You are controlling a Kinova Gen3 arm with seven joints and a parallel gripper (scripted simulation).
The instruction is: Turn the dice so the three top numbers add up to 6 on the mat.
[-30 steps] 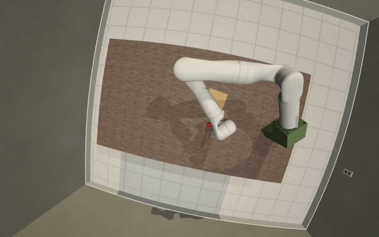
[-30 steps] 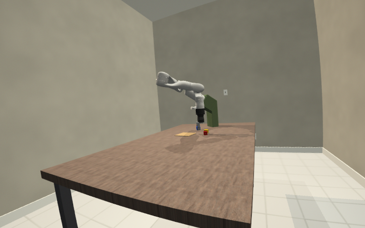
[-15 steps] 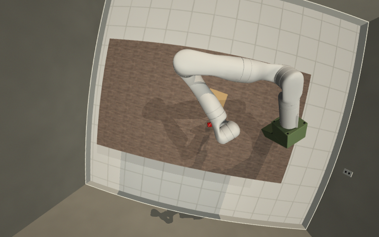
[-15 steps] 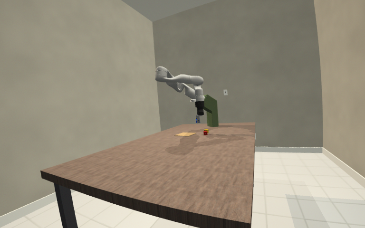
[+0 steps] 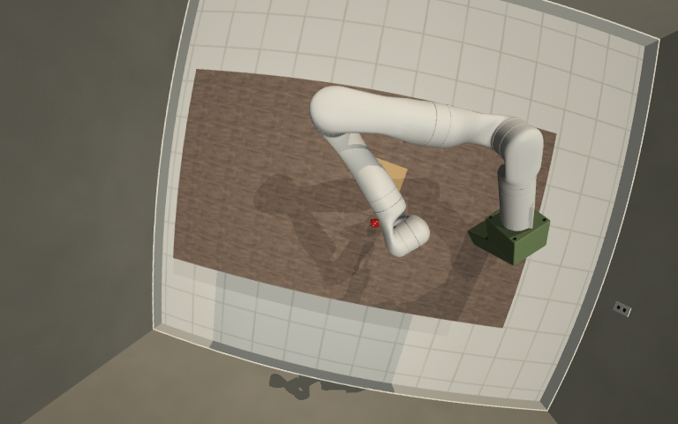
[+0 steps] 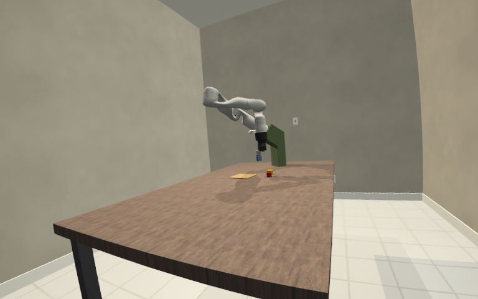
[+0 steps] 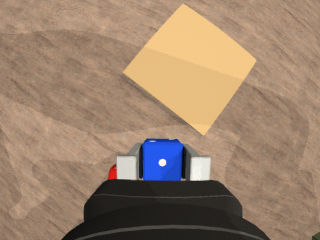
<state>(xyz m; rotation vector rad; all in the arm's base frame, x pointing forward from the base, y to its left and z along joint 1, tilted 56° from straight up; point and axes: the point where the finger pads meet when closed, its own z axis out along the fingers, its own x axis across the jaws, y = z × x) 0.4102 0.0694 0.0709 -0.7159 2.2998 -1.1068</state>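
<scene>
My hand is 120 mm to the left of the tan mat, 120 mm above it and 10 mm past it. From my hand the other things lie so: yellow die: 100 mm below, 60 mm to the left, 50 mm behind; blue die: right at my hand; red die: 100 mm below, 60 mm to the left, 30 mm ahead.
</scene>
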